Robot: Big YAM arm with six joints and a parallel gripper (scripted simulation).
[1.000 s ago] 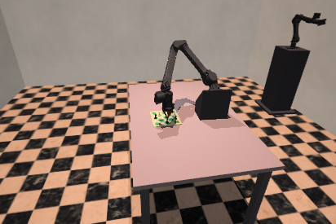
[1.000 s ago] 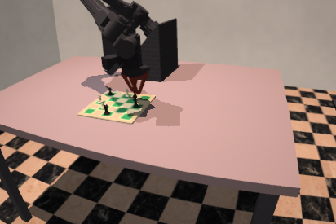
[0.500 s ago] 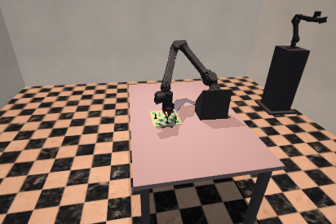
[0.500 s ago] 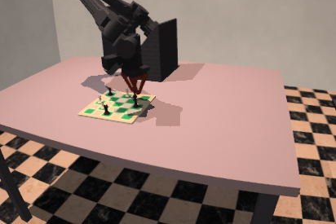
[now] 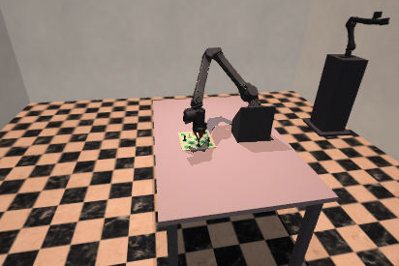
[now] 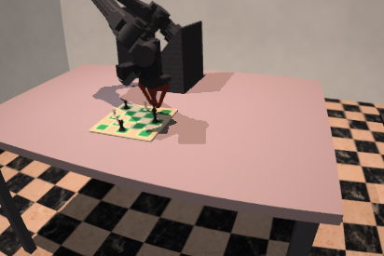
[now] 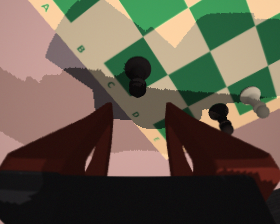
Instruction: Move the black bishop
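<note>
Now: hand 150 mm to the left of the white chess piece, 40 mm above it and 20 mm short of it. Round my hand: chessboard (80 mm to the right, 60 mm below, 10 mm ahead).
</note>
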